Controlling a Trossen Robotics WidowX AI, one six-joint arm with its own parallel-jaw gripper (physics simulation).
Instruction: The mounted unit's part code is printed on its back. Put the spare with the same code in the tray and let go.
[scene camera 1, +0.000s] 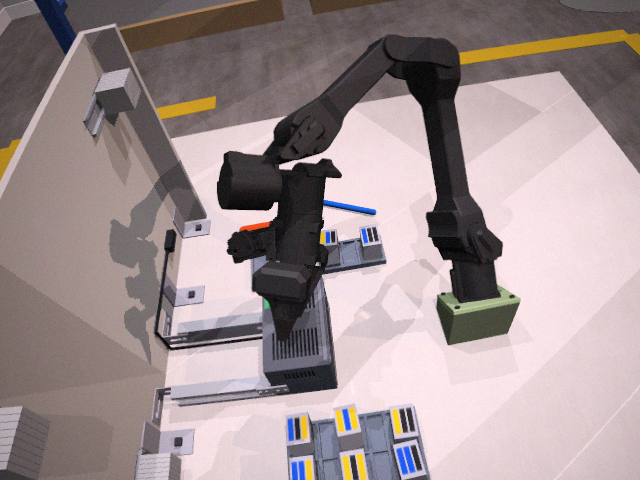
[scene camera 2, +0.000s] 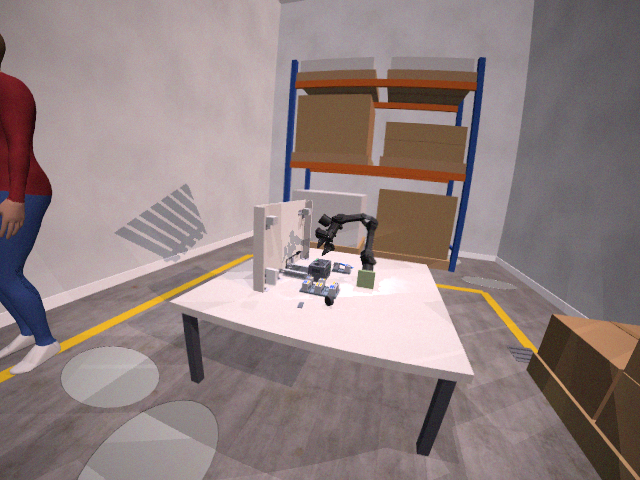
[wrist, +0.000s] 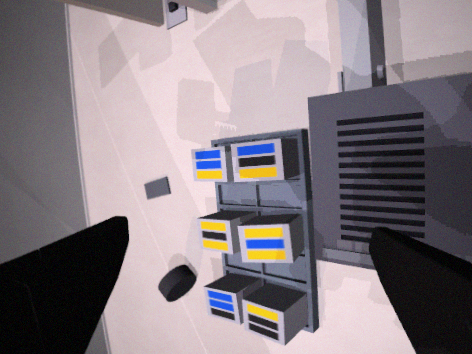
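Pixels of known places: gripper, fingertip midpoint: (scene camera 1: 290, 327) (scene camera 2: 319, 251) (wrist: 252, 234); arm's base, link origin: (scene camera 1: 477, 294) (scene camera 2: 367, 274).
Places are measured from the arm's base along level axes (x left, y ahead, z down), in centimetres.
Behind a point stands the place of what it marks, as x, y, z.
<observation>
The mounted unit (scene camera 1: 297, 369) {11.4, 28.6, -2.4} (scene camera 2: 319, 269) {11.5, 26.6, -1.6} (wrist: 327, 200) {10.4, 27.6, -2.9} is a dark grey vented box on two rails; its back code is hidden. My gripper (scene camera 1: 285, 330) {9.3, 28.0, -11.6} (scene camera 2: 325, 252) {9.3, 28.0, -11.6} (wrist: 252, 234) {9.3, 28.0, -11.6} is open and empty, above the unit. A grey rack (scene camera 1: 325, 439) {19.4, 25.8, 6.3} (wrist: 311, 250) {15.9, 20.4, 6.1} holds several striped spares, including blue-black-yellow (wrist: 257, 161) {18.8, 29.2, 1.4}, blue-blue-yellow (wrist: 208, 164) {25.1, 28.6, 1.7}, yellow-blue-yellow (wrist: 265, 243) {17.9, 22.1, 1.3}, yellow-black-yellow (wrist: 214, 235) {24.6, 21.4, 1.7}, blue-blue-black (wrist: 221, 304) {23.9, 13.8, 1.7} and yellow-black-black (wrist: 263, 320) {18.5, 14.1, 1.8}. A second rack (scene camera 1: 350, 251) {-15.7, 20.2, 6.3} holds two spares. The tray (scene camera 1: 256, 264) {-15.0, 38.9, 6.8} is mostly hidden behind my gripper in scene camera 1.
An upright panel (scene camera 1: 62, 217) (scene camera 2: 282, 229) stands beside the unit, with rails (scene camera 1: 222, 391) {12.1, 41.7, 3.0} between. An orange handle (scene camera 1: 253, 226) {-23.3, 39.6, 4.9} and a blue rod (scene camera 1: 349, 207) {-26.9, 19.7, 6.0} lie beyond the unit. A black round piece (scene camera 2: 329, 300) {36.3, 11.1, 3.5} (wrist: 177, 283) {32.9, 12.8, 3.1} and a small grey plate (scene camera 2: 300, 304) {41.4, 24.0, 6.8} (wrist: 157, 188) {41.1, 23.9, 6.8} lie near the larger rack.
</observation>
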